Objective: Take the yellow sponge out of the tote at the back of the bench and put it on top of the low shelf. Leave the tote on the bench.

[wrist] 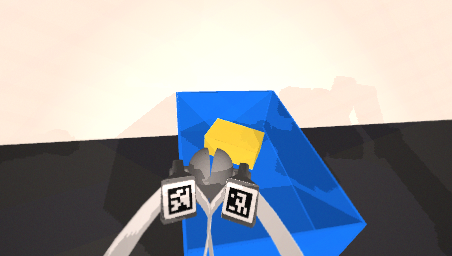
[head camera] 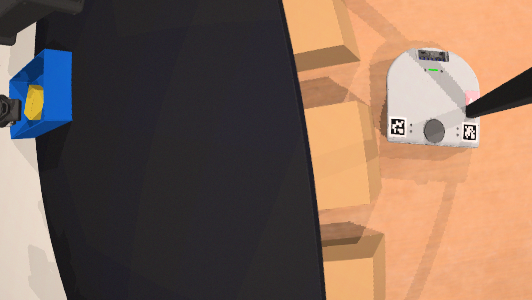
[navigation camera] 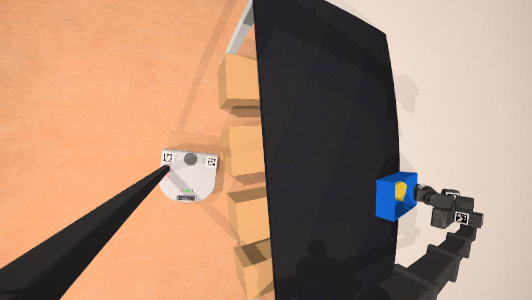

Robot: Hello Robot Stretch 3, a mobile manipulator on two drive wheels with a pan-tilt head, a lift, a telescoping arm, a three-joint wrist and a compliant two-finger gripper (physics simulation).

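Places are measured from the robot's base along level axes (x ahead, y left, z up), in centimetres.
Pixels of known places: gripper, between the fingertips: (wrist: 211,167); robot's base, origin of its link: (head camera: 433,130) (navigation camera: 190,158).
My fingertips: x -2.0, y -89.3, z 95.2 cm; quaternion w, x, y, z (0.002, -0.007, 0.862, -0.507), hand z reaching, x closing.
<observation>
Ahead of a thing's pixels: the offset from my fingertips to its top centre. "spot": to the spot under its first point. Level surfaces: height alone.
The blue tote @(dy -13.8, dx -5.1, dz -9.0 cm) (head camera: 59,85) (navigation camera: 386,206) (wrist: 320,197) stands on the back edge of the dark bench @(dz -19.0 cm) (head camera: 175,150) (navigation camera: 330,125) (wrist: 65,185). The yellow sponge @(dy -21.5, dx -4.3, dz -14.2 cm) (head camera: 34,102) (navigation camera: 400,190) (wrist: 236,142) lies inside it, turned at an angle. My gripper (wrist: 211,167) is shut with its rounded fingertips together and nothing between them. In the wrist view the tips overlap the near side of the sponge; whether they touch it I cannot tell. In the head and navigation views the gripper's dark body is at the tote's outer rim, and its fingertips are hidden. I cannot make out the low shelf.
Several cardboard boxes @(spot: dy +61.5, dx +10.7, dz -68.2 cm) (head camera: 345,155) (navigation camera: 245,150) stand on the wooden floor along the bench's front edge. My white base (head camera: 432,100) (navigation camera: 189,175) and dark mast (head camera: 505,92) (navigation camera: 85,230) are beside them. My dark arm (navigation camera: 445,260) reaches along the pale area behind the bench.
</observation>
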